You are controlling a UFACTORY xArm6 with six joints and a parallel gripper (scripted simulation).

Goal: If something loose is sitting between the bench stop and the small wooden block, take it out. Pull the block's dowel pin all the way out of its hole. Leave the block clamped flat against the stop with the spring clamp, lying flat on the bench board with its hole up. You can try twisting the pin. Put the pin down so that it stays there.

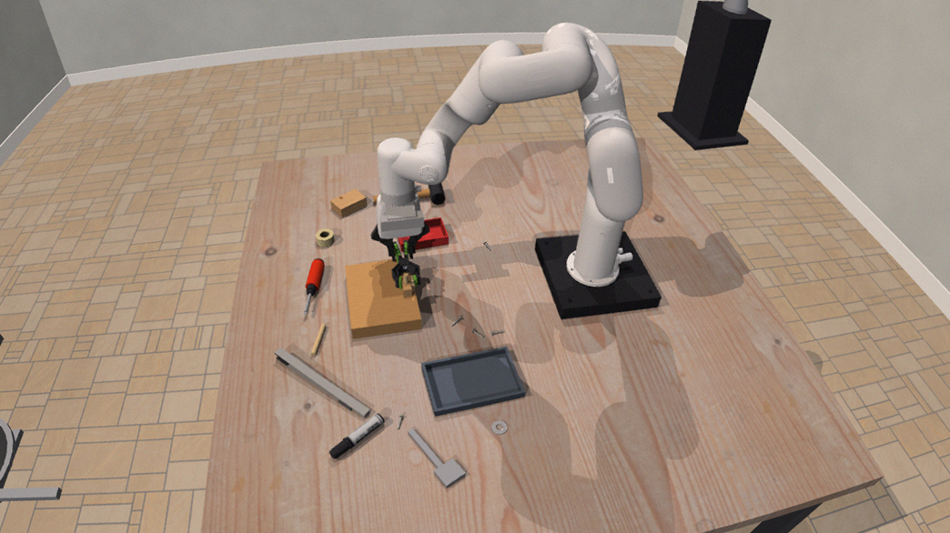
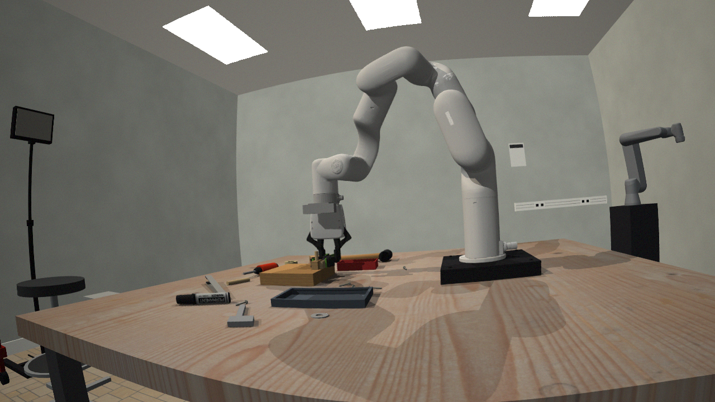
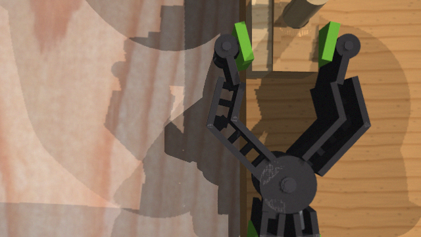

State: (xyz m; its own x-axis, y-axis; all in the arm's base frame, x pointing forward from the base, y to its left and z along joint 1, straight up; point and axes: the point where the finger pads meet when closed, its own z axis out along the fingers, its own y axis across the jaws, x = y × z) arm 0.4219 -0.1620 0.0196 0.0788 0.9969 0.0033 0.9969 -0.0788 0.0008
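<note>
The dowel pin lies 110 mm to the left of my hand and 10 mm ahead of it. From my hand the other things lie so: small wooden block: 110 mm to the left, 10 mm below, 10 mm ahead; then red tray: 90 mm to the right, 70 mm behind, 50 mm below; then orange bench board: 100 mm to the left, 70 mm ahead, 30 mm below.
</note>
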